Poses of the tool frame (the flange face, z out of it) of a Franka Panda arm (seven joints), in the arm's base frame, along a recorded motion.
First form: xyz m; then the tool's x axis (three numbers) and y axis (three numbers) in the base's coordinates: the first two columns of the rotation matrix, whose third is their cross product.
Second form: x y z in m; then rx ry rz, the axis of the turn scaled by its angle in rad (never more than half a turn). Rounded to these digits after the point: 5 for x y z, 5 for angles.
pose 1, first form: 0.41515 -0.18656 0.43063 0.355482 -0.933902 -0.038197 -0.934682 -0.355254 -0.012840
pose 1, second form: 0.41515 -0.18656 0.43063 -2.55960 1.76493 0.03757
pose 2, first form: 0.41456 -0.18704 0.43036 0.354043 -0.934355 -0.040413 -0.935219 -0.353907 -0.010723
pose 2, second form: 0.41456 -0.18704 0.43036 -2.55863 1.76705 0.04225
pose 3, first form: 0.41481 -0.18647 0.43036 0.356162 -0.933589 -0.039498 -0.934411 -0.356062 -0.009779
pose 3, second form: 0.41481 -0.18647 0.43036 -2.56173 1.76489 0.04198
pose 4, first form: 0.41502 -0.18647 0.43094 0.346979 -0.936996 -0.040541 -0.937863 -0.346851 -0.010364
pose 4, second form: 0.41502 -0.18647 0.43094 -2.55204 1.77675 0.04254
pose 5, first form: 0.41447 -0.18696 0.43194 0.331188 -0.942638 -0.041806 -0.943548 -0.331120 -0.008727
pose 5, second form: 0.41447 -0.18696 0.43194 -2.53734 1.79827 0.04521
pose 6, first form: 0.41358 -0.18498 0.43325 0.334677 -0.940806 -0.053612 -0.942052 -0.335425 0.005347
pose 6, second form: 0.41358 -0.18498 0.43325 -2.54459 1.79533 0.07306
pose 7, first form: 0.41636 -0.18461 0.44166 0.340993 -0.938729 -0.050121 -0.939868 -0.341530 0.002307
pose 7, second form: 0.41636 -0.18461 0.44166 -2.55033 1.78686 0.06602
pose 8, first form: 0.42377 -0.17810 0.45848 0.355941 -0.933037 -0.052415 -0.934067 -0.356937 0.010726
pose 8, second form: 0.42377 -0.17810 0.45848 -2.56948 1.76935 0.07688
